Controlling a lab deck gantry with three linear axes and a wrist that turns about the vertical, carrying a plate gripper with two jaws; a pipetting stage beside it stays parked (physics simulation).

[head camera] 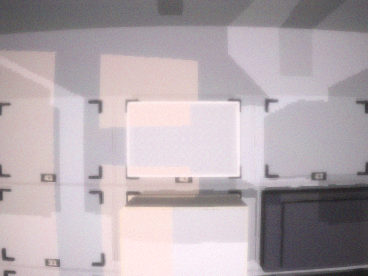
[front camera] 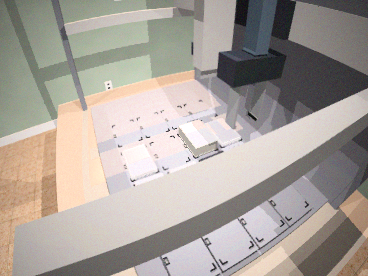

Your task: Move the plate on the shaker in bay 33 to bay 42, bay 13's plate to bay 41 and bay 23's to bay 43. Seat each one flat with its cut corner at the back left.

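Places are measured from the robot's base along level axes (x ahead, y left, z up), in centimetres.
Where they show: gripper, fingertip midpoint: (front camera: pixel 242 121); robot's base, origin of the base link: (front camera: pixel 112 126).
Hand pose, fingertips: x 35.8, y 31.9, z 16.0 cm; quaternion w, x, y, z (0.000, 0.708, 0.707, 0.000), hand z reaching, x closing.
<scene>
Things, the pixels of their top centre, and the offset from my fingertips. "pt": a spot on its surface instead.
- Bay 41, surface spot: (head camera: pixel 30 145) pt dx -31.7, dy +3.8, dz -16.0 cm
- bay 43, surface spot: (head camera: pixel 315 145) pt dx +3.0, dy +3.7, dz -16.0 cm
- dark shaker, middle of its top: (head camera: pixel 338 235) dx +3.8, dy -6.1, dz -12.9 cm
- tall cream box, middle of its top: (head camera: pixel 184 248) (front camera: pixel 197 132) dx -13.0, dy -6.2, dz -11.8 cm
A white plate (front camera: pixel 223 132) (head camera: pixel 183 145) lies in bay 42, within its corner marks, and looks level. Its cut corner is too faint to place. Bay 41 (head camera: pixel 30 145) and bay 43 (head camera: pixel 315 145) hold no plate in the head view. The dark shaker (head camera: pixel 320 232) in bay 33 has no plate on its visible part. My gripper (front camera: pixel 242 118) hangs above the bay 42 plate in the front view, its two jaws apart and empty; the jaws do not show in the head view. Bays 13 and 23 are hidden behind the front beam and lie outside the head view.
A tall cream box (front camera: pixel 197 138) (head camera: pixel 185 237) stands in bay 32, close beside the bay 42 plate. Another white plate (front camera: pixel 140 162) lies at the left of the deck in the front view. A thick grey beam (front camera: pixel 190 200) crosses the front view and hides part of the deck.
</scene>
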